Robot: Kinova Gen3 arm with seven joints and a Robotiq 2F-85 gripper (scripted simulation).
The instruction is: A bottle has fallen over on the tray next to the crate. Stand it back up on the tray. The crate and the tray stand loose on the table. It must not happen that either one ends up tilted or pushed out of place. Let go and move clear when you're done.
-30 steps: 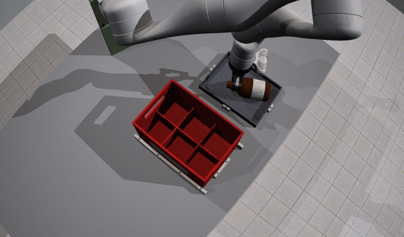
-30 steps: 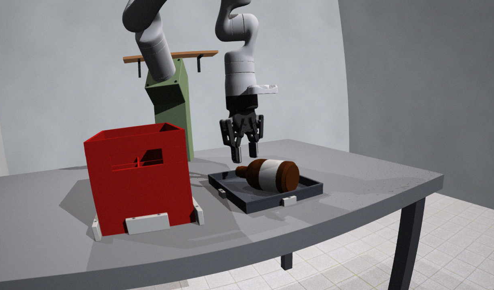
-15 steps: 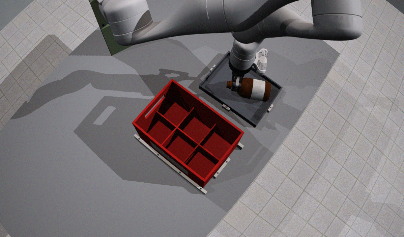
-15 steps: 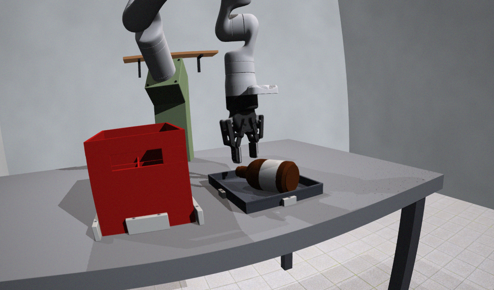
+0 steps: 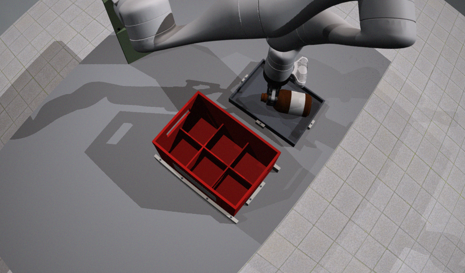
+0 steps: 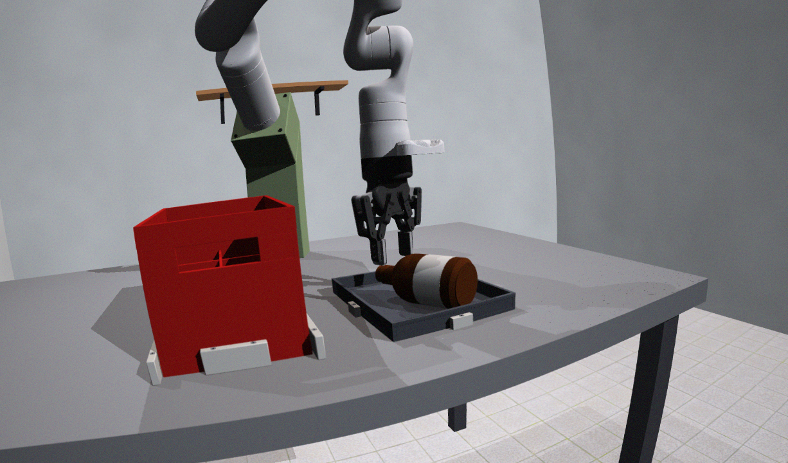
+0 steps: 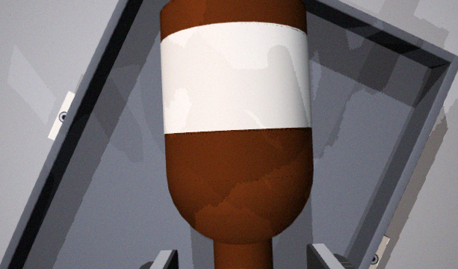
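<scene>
Right now my hand is 40 mm short of the bottle, 40 mm above it and 20 mm to the right of it. The rest, counted from my hand: red crate: 260 mm to the right, 30 mm behind; tray: 70 mm below, 20 mm to the left, 20 mm ahead.
</scene>
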